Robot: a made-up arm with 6 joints. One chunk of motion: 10 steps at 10 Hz.
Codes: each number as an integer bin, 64 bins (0 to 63) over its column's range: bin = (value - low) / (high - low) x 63, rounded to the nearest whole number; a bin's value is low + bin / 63 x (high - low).
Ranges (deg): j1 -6..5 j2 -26..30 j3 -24..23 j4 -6..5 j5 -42..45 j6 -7..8
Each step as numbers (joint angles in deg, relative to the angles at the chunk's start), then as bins.
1 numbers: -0.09 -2.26 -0.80 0.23 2.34 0.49
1 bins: 34 27 31 36 32 31
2 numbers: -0.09 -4.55 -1.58 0.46 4.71 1.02
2 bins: 34 24 30 37 34 34
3 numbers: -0.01 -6.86 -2.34 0.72 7.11 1.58
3 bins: 34 22 29 38 36 36
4 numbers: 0.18 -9.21 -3.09 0.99 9.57 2.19
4 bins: 35 19 28 40 37 39
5 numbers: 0.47 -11.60 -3.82 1.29 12.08 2.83
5 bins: 37 16 27 42 39 41
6 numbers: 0.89 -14.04 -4.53 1.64 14.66 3.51
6 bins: 39 13 26 44 41 44
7 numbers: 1.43 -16.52 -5.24 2.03 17.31 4.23
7 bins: 43 11 25 46 43 47
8 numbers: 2.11 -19.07 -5.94 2.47 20.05 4.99
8 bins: 46 8 24 49 45 50
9 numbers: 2.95 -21.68 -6.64 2.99 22.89 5.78
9 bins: 51 5 23 51 47 54
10 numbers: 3.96 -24.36 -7.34 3.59 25.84 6.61
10 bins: 57 2 22 55 49 57
